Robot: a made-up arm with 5 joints.
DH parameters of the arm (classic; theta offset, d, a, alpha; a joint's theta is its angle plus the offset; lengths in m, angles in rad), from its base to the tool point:
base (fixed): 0 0.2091 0.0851 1.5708
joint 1: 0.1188 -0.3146 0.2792 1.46
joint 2: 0 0.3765 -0.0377 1.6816
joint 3: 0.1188 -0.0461 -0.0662 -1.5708
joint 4: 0 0.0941 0.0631 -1.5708
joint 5: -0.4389 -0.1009 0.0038 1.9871
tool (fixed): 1.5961 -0.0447 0 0
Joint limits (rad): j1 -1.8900..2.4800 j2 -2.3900..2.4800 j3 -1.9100..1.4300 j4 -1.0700..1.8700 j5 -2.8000..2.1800
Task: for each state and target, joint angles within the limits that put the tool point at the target. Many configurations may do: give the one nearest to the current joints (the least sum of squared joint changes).
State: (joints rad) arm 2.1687 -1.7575 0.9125 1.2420 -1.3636
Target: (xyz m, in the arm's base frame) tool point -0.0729 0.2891 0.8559
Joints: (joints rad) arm 2.4800 -2.3752 0.6306 1.7780 -1.4986
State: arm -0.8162 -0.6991 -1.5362 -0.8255 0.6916
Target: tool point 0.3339 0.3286 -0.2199
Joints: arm -0.1349 -0.6679 -1.7633 -0.5386 0.5441
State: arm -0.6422 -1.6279 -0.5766 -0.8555 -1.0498
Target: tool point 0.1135 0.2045 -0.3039
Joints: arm -0.4285 -1.6422 -0.6720 -0.9609 -1.1470
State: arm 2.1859 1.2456 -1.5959 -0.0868 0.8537
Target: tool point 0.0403 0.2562 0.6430
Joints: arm 2.4598 1.2373 -1.6751 0.5988 0.5655
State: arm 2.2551 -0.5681 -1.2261 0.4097 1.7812
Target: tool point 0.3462 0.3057 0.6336
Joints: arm 1.8524 -0.6966 -1.3722 0.4276 1.6026
